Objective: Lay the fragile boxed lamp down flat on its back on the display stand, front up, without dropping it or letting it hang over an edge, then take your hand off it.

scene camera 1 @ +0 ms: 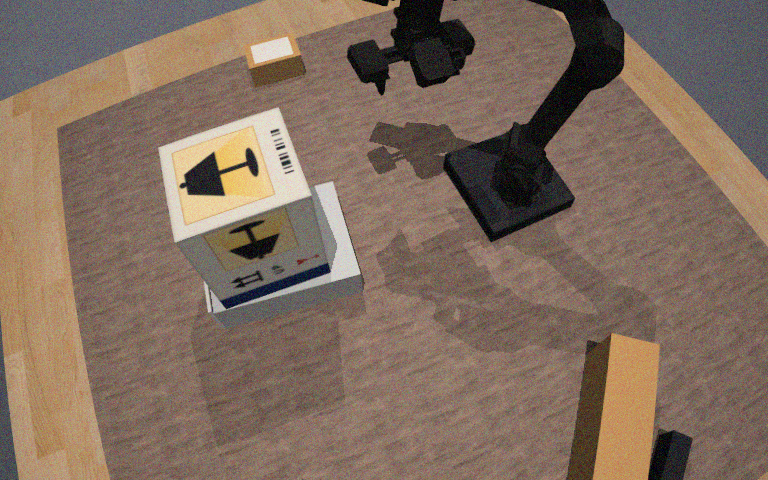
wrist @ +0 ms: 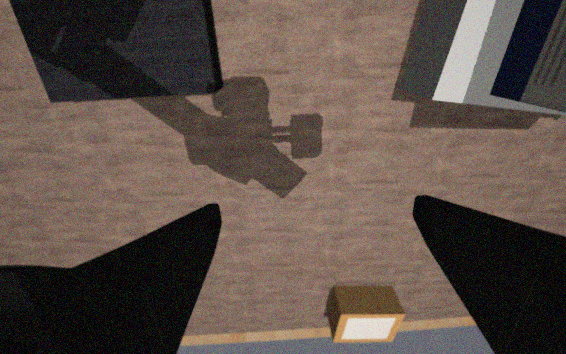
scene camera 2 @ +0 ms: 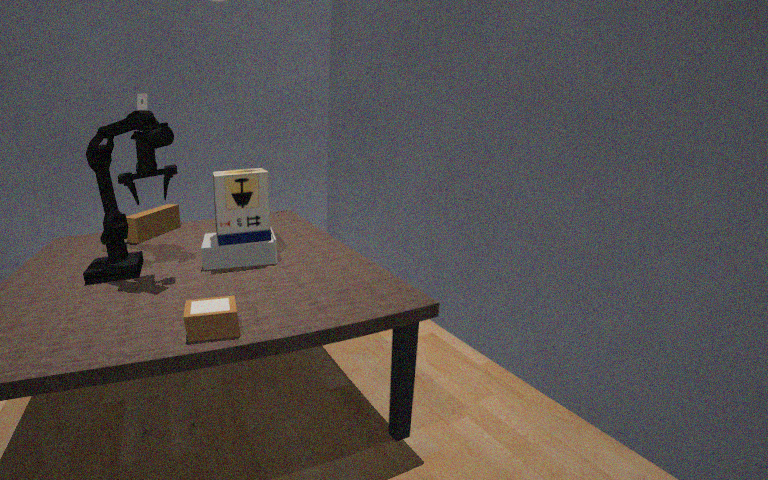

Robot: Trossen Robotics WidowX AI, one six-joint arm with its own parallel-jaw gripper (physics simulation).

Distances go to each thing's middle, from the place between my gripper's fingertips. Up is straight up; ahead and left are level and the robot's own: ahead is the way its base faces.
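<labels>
As for the boxed lamp [scene camera 1: 241, 211], my hand is 120 mm to the right of it, 290 mm short of it and 50 mm above it. And there's the display stand [scene camera 1: 344, 280], which sits 120 mm to the left of my hand, 270 mm ahead of it and 200 mm below it.
</labels>
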